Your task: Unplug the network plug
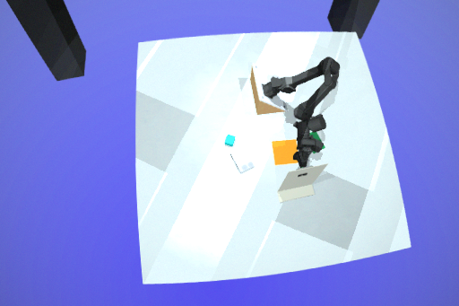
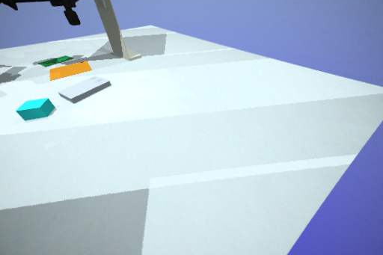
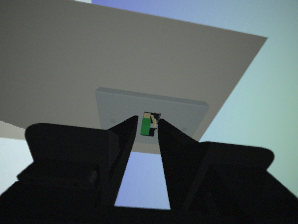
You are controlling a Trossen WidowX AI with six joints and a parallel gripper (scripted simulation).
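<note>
My gripper tip is right at the network plug. Round my gripper tip: orange square 17 cm behind, 1 cm to the right, 22 cm below; then beige upright panel 3 cm ahead, 1 cm to the right, 8 cm below; then grey flat block 15 cm behind, 22 cm to the right, 22 cm below.
</note>
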